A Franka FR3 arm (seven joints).
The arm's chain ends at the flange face. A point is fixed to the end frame.
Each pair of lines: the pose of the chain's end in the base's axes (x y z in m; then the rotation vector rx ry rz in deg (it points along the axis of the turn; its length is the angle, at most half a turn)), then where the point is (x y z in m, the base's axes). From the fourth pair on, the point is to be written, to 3 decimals.
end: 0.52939, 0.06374, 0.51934, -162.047, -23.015, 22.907
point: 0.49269 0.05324 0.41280
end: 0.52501, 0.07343, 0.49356, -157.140, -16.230, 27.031
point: 0.47953 0.07317 0.38993
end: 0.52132, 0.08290, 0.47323, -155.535, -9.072, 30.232
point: 0.46996 0.08741 0.37249
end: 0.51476, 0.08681, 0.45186, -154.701, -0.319, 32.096
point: 0.460 0.096 0.353
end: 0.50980, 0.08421, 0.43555, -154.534, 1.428, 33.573
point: 0.453 0.094 0.338
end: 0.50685, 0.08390, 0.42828, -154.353, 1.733, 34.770
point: 0.448 0.093 0.332
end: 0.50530, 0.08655, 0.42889, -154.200, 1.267, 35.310
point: 0.446 0.096 0.333
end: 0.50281, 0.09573, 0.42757, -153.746, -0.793, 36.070
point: 0.443 0.104 0.332
